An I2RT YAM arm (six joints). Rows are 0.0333 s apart.
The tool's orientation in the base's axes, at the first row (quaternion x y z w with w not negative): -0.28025 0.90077 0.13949 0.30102
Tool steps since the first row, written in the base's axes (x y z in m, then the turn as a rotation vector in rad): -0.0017 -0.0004 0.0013 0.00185 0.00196 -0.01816; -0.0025 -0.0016 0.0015 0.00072 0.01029 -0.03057; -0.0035 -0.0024 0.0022 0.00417 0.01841 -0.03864; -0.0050 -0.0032 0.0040 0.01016 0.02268 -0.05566; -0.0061 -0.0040 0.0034 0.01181 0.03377 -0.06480; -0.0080 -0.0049 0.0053 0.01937 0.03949 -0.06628
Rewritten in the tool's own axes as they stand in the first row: 0.0005 0.0008 -0.0020 0.00922 -0.00101 0.01584; 0.0014 0.0003 -0.0030 0.01416 0.00532 0.02850; 0.0020 0.0003 -0.0043 0.01347 0.00916 0.03980; 0.0022 0.0007 -0.0068 0.01827 0.00766 0.05765; 0.0036 0.0007 -0.0072 0.01818 0.01485 0.07020; 0.0041 0.0012 -0.0099 0.01169 0.01487 0.07727
